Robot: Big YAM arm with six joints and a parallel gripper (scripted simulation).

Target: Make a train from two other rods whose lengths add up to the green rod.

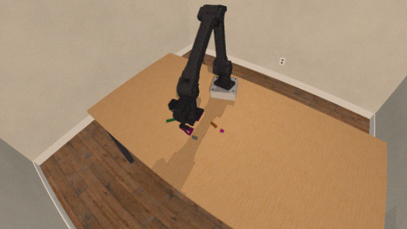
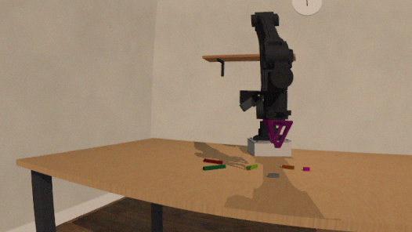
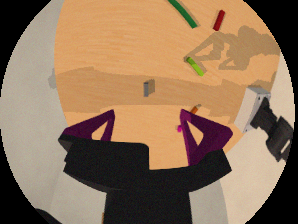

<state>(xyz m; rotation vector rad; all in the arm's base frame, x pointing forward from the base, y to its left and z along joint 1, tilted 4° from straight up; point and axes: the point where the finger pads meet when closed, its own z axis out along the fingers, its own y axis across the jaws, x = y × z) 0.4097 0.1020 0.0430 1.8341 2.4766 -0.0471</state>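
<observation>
The lime rod lies 90 mm below my hand, 80 mm to the right of it and 80 mm behind it. Round my hand: magenta rod (130 mm behind, 90 mm to the left, 90 mm below); orange rod (130 mm behind, 90 mm below, 30 mm to the left); grey rod (90 mm below).
</observation>
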